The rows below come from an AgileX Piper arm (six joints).
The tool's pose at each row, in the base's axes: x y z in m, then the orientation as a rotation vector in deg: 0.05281 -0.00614 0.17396 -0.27 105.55 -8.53; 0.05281 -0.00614 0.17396 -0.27 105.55 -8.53; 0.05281 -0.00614 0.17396 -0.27 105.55 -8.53; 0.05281 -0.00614 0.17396 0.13 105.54 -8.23; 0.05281 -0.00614 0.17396 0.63 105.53 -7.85; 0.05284 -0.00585 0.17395 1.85 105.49 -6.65; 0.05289 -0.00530 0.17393 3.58 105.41 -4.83; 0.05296 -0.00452 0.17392 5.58 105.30 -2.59; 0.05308 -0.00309 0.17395 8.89 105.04 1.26; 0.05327 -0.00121 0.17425 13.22 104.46 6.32; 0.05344 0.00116 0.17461 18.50 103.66 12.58; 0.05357 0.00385 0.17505 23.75 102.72 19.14; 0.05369 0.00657 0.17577 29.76 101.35 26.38; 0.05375 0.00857 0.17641 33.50 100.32 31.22; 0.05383 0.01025 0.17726 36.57 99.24 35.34; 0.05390 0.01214 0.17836 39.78 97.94 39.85
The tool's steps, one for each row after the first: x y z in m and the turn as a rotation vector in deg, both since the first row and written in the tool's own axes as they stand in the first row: 0.00000 0.00000 0.00000 0.00 0.00 0.00; 0.00000 0.00000 0.00000 0.00 0.00 0.00; 0.00000 0.00000 0.00000 0.00 0.00 0.43; 0.00000 0.00000 0.00000 0.00 0.00 0.98; -0.00002 0.00029 0.00000 -0.18 0.00 2.44; -0.00006 0.00084 0.00000 -0.53 -0.02 4.59; -0.00013 0.00162 -0.00001 -1.02 -0.01 7.14; -0.00031 0.00305 -0.00004 -1.94 0.00 11.44; -0.00080 0.00489 -0.00013 -3.14 -0.04 17.09; -0.00138 0.00722 -0.00030 -4.66 0.10 24.04; -0.00206 0.00985 -0.00056 -6.41 0.42 31.13; -0.00300 0.01248 -0.00091 -8.22 0.88 39.13; -0.00379 0.01440 -0.00122 -9.58 1.25 44.29; -0.00476 0.01598 -0.00153 -10.79 1.48 48.64; -0.00599 0.01775 -0.00195 -12.19 1.74 53.31
